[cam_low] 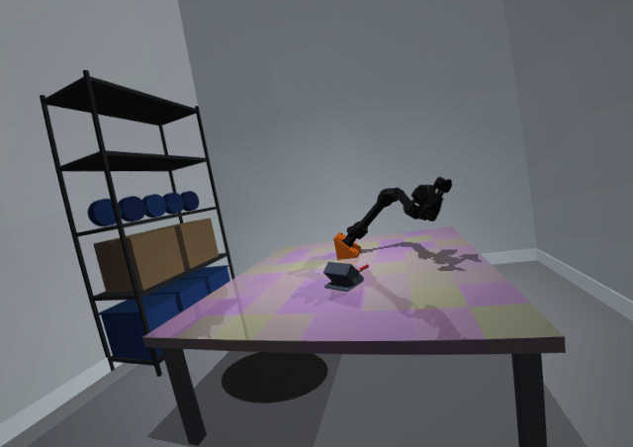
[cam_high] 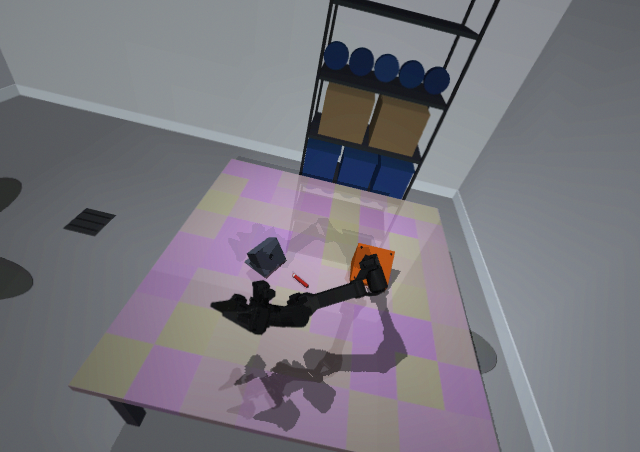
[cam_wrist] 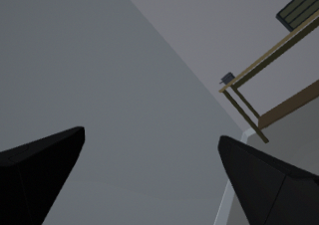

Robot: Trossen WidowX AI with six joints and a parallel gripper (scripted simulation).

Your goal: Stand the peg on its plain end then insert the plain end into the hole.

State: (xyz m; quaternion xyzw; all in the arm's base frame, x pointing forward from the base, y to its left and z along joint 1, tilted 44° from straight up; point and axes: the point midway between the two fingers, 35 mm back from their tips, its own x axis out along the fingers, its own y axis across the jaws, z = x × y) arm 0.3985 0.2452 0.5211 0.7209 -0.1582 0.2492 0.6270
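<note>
Now: gripper tip 41 cm to the left of the red peg, 33 cm above it and 13 cm past it. From my gripper tip the other things lie so: sloped panel 45 cm to the right, 30 cm below, 2 cm ahead.
</note>
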